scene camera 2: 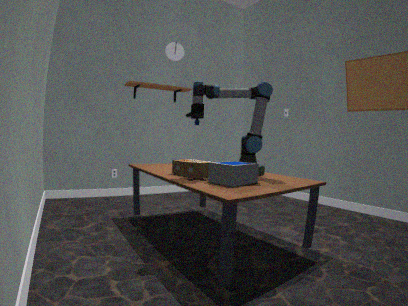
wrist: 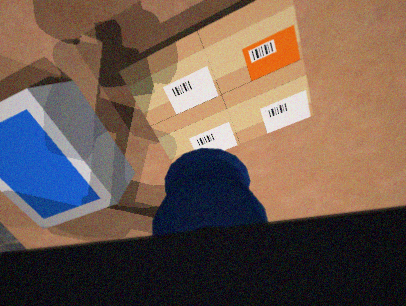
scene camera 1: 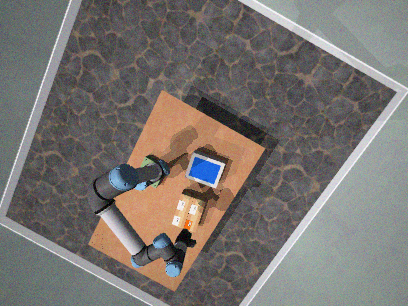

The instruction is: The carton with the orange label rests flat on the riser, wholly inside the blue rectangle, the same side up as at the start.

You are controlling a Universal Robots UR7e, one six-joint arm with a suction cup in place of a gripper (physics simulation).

Labels:
A grey riser with blue rectangle shows in scene camera 2 (pixel 232 173), in the wrist view and in scene camera 1. The same spot on the grey riser with blue rectangle: (scene camera 1: pixel 203 168) is (wrist: pixel 36 179).

